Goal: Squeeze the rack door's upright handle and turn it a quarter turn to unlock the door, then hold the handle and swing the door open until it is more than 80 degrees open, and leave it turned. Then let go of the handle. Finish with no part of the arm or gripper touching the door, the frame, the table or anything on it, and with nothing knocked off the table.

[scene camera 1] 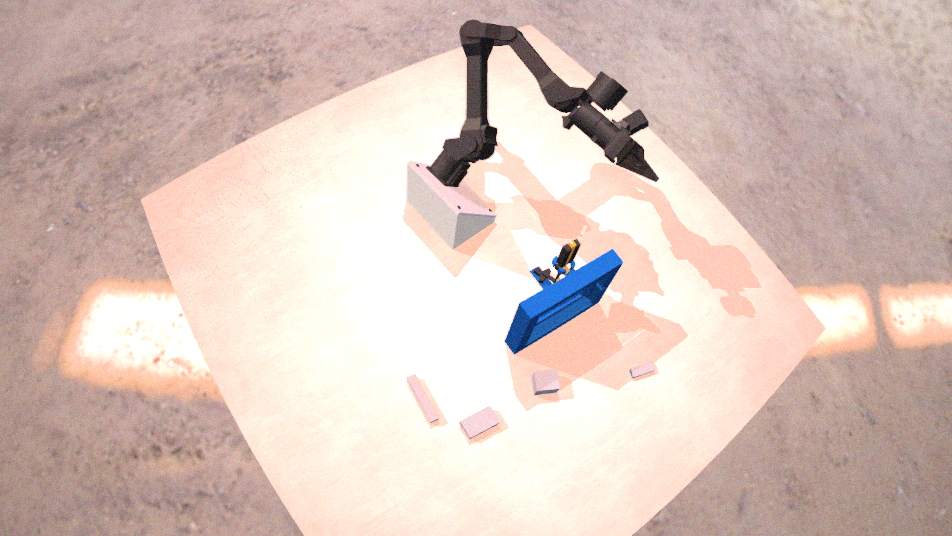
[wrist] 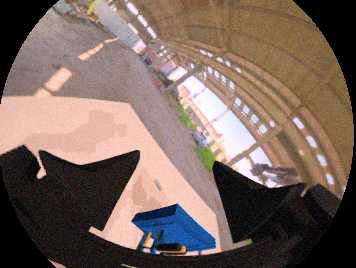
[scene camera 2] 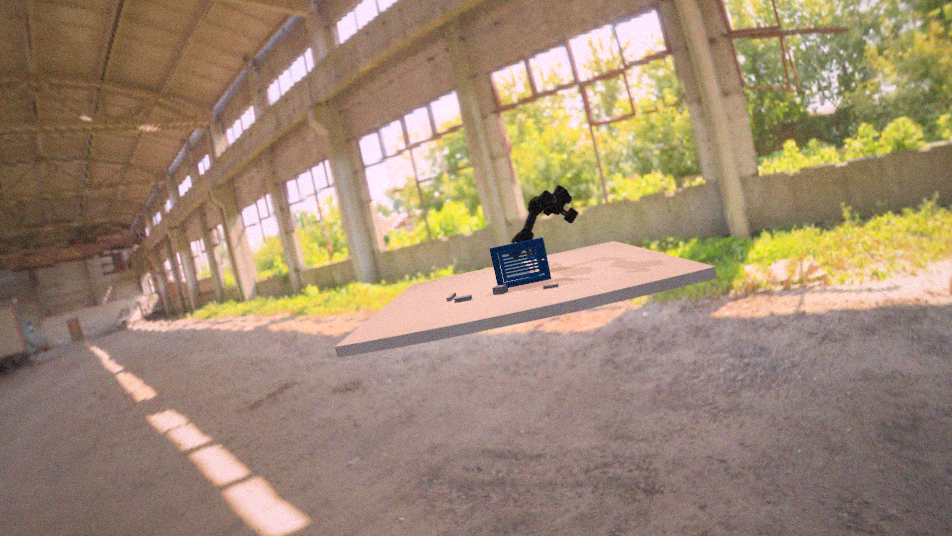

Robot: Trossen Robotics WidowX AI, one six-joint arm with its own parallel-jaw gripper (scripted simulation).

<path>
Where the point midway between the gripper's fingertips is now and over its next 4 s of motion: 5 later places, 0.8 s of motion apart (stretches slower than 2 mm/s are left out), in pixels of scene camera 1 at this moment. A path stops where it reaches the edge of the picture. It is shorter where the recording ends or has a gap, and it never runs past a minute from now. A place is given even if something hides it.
My gripper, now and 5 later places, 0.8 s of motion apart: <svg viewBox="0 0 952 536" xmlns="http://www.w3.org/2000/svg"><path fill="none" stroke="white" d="M655 179L632 229L589 249L573 239L571 247L566 256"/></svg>
</path>
